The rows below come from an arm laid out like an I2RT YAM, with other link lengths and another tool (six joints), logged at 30 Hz.
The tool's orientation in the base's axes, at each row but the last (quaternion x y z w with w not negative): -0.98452, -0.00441, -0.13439, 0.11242; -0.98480, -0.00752, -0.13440, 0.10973; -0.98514, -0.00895, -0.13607, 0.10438; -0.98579, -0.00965, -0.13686, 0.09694
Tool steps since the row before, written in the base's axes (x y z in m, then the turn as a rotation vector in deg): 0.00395, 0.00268, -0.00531, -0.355, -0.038, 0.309; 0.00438, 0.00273, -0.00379, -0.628, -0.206, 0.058; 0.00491, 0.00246, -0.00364, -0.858, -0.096, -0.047; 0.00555, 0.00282, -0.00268, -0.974, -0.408, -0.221
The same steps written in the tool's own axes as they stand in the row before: 0.00234, -0.00129, 0.00662, -0.259, -0.045, -0.392; 0.00317, -0.00166, 0.00531, -0.587, 0.161, -0.265; 0.00372, -0.00144, 0.00524, -0.838, 0.064, -0.204; 0.00459, -0.00201, 0.00456, -0.994, 0.398, -0.131
